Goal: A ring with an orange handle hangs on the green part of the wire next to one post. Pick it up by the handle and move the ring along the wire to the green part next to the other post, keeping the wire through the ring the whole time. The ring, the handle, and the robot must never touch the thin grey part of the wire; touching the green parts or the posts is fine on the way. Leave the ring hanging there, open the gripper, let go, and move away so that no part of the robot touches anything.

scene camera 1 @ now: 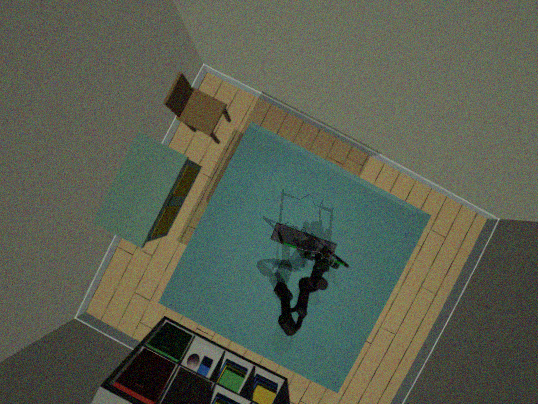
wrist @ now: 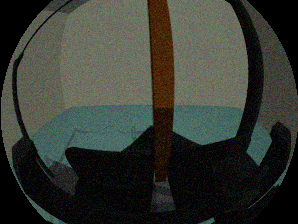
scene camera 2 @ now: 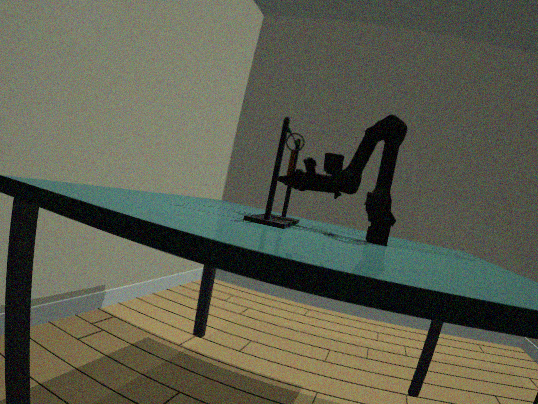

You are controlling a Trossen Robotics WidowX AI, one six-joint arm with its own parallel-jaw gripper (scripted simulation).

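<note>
There is a wire stand point(scene camera 2: 269, 219) here to see, and scene camera 1 gives me another look at the wire stand point(scene camera 1: 291, 237). As for my own part in the scene, I can see my gripper point(scene camera 2: 276, 178), and the wrist view shows my gripper point(wrist: 156, 129) too.
</note>
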